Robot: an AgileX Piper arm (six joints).
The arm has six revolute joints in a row. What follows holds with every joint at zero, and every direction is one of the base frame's. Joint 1 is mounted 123 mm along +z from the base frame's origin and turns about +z. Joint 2 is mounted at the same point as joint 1 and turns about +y. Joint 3 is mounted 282.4 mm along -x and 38.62 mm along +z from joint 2 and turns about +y. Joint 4 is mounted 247.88 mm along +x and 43.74 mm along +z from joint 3 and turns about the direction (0.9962, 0, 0.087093). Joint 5 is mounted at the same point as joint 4 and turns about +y. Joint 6 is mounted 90.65 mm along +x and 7.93 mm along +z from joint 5 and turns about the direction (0.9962, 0, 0.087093). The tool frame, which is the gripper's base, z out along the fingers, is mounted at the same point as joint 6; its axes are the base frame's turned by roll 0, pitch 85 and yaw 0 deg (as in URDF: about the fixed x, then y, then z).
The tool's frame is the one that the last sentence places.
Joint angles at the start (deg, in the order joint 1, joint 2, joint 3, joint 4, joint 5, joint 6):
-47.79 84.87 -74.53 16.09 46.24 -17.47
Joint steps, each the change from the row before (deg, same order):
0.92 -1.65 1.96 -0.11 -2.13 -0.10
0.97 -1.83 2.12 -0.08 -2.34 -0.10
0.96 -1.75 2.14 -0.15 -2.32 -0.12
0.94 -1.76 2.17 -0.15 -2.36 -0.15
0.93 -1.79 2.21 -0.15 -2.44 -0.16
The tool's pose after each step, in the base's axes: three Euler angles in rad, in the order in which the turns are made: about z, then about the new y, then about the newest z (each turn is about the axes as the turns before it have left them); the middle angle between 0 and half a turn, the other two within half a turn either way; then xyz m. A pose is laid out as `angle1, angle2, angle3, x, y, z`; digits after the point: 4 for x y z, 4 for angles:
-0.5308, 2.3988, 0.1104, 0.2286, -0.2185, 0.3381
-0.5372, 2.3666, 0.0916, 0.2270, -0.2104, 0.3389
-0.5428, 2.3364, 0.0730, 0.2252, -0.2026, 0.3389
-0.5476, 2.3056, 0.0551, 0.2231, -0.1950, 0.3386
-0.5519, 2.2735, 0.0378, 0.2207, -0.1874, 0.3381

